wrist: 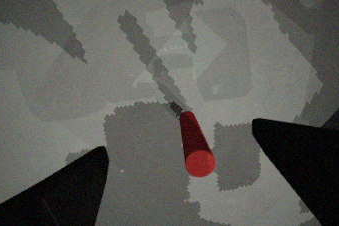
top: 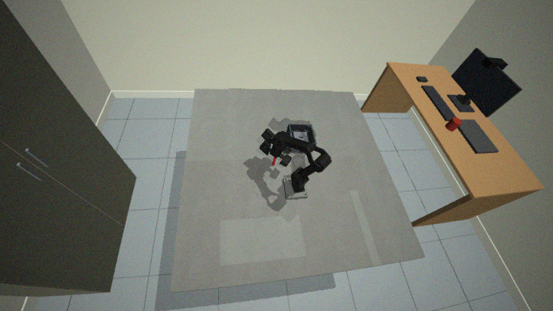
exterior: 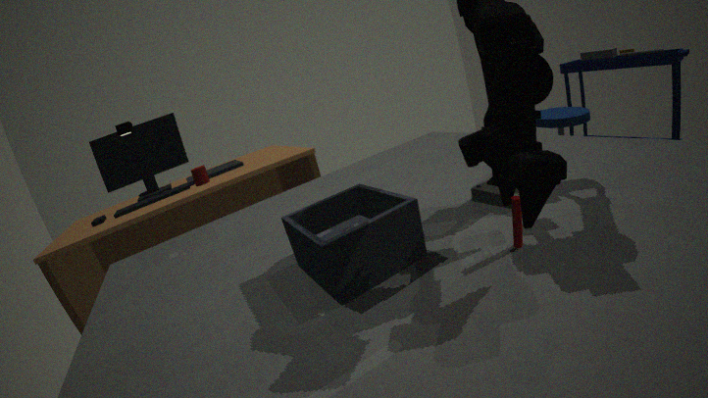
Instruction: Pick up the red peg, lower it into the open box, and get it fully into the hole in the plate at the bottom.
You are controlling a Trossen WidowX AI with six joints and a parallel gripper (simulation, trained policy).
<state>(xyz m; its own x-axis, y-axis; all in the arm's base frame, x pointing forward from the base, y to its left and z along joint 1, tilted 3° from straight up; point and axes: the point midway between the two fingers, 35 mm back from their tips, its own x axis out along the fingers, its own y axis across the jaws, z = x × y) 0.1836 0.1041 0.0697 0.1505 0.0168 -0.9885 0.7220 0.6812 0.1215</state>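
The red peg is 10 mm behind my gripper tip and 20 mm below it. Round my gripper tip: light plate: 130 mm ahead, 220 mm to the right, 10 mm below; then dark box: 130 mm ahead, 220 mm to the right, 30 mm below.
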